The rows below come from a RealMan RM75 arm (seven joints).
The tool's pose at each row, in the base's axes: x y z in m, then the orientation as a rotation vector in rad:
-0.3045 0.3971 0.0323 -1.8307 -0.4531 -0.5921
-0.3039 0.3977 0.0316 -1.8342 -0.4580 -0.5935
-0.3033 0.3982 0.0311 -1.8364 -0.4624 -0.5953
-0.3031 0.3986 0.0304 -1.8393 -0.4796 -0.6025
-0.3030 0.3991 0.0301 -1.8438 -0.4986 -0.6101
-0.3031 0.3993 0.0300 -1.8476 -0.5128 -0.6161
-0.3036 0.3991 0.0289 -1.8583 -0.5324 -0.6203
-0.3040 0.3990 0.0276 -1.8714 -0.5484 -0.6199
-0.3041 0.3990 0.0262 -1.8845 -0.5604 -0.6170
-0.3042 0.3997 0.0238 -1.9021 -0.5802 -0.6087
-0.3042 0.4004 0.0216 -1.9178 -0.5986 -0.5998
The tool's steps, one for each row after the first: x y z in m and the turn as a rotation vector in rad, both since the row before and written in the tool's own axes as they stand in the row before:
0.0001 0.0007 0.0009 -0.0032 -0.0027 -0.0041
0.0002 0.0006 0.0007 -0.0022 -0.0018 -0.0039
-0.0003 0.0005 0.0006 -0.0033 -0.0050 -0.0155
-0.0001 0.0001 0.0006 -0.0049 -0.0061 -0.0169
-0.0001 -0.0001 0.0002 -0.0042 -0.0045 -0.0128
-0.0011 0.0006 0.0001 -0.0095 -0.0106 -0.0154
-0.0011 0.0007 0.0002 -0.0105 -0.0125 -0.0105
-0.0010 0.0009 0.0004 -0.0100 -0.0121 -0.0065
-0.0015 0.0013 0.0014 -0.0117 -0.0206 -0.0092
-0.0013 0.0012 0.0014 -0.0100 -0.0195 -0.0080

